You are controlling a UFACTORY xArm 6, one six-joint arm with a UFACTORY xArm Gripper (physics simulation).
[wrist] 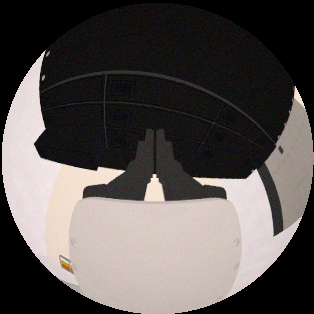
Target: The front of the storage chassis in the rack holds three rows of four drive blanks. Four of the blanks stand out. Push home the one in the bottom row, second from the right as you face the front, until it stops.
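Frame: origin at the arm's base, x right, y ahead, z up, level; millimetres.
Where they show: gripper, fingertip midpoint: [154, 139].
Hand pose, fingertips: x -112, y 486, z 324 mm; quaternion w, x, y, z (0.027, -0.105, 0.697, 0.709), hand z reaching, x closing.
Things, the pixels of their top centre, and the offset from my fingertips.
- black storage chassis at its top centre: [167, 132] dx -69, dy +150, dz +87 mm
- black blank at its top centre: [79, 132] dx +107, dy +35, dz +20 mm
The black storage chassis [165, 45] fills the upper part of the wrist view, its front of dark drive blanks crossed by thin grey lines. At the lower left, a black blank [67, 150] stands out in the row lowest in the picture. My gripper [154, 139] is shut and empty, its tips together in front of that same row, right of the left vertical divider. The fingers hide part of the blank behind them. Contact cannot be told, and the dark surfaces make it hard to see how far the other blanks stand out.
A grey panel [296, 170] and a dark curved strip [272, 205] stand at the right. A pale wall [22, 160] shows at the left. A small yellow and orange label [65, 264] is at the lower left, beside the pale gripper housing.
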